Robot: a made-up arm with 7 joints.
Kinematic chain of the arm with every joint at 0, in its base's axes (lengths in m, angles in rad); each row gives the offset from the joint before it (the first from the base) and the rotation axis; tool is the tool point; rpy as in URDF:
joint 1: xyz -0.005 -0.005 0.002 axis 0 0.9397 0.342
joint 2: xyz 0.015 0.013 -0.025 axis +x
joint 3: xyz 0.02 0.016 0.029 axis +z
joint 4: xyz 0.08 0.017 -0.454 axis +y
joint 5: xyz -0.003 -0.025 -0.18 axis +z
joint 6: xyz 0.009 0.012 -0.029 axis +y
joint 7: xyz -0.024 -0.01 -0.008 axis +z
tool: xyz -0.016 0.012 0.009 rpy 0 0 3.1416
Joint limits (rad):
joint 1: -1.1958..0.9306
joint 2: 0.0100..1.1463
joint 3: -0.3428..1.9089
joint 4: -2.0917..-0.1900
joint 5: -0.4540..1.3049
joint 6: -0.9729..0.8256
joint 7: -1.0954..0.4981
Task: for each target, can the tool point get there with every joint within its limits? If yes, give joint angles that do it. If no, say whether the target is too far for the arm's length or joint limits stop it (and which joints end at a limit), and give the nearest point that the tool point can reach.
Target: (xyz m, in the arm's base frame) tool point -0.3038 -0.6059 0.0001
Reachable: no: joint limits stop it (at a limit: joint 1, joint 2, joint 3, joint 4, joint 5, joint 7) | nearest point -0.1095 -0.0606 -0.4420 | short by 0.728 m
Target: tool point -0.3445 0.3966 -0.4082
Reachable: yes | joints 0.7138 0.5289 1.3441 -0.3451 0.7527 0.2435 0.3717
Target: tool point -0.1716 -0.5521 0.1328
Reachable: no: joint limits stop it (at a limit: joint 1, joint 2, joint 3, joint 4, joint 5, joint 7) | nearest point 0.3768 -0.2586 0.0942 | short by 0.623 m
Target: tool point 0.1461 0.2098 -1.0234
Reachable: no: too far | nearest point 0.0968 0.1422 -0.6883 | short by 0.345 m
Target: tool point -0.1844 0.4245 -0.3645
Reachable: yes | joints 0.3699 0.3128 1.6797 -1.4187 0.9024 0.1624 -0.9388
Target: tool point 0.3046 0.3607 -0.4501
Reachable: yes | joints -0.0790 0.5682 0.2225 -0.9790 0.4804 -0.0675 -0.2340
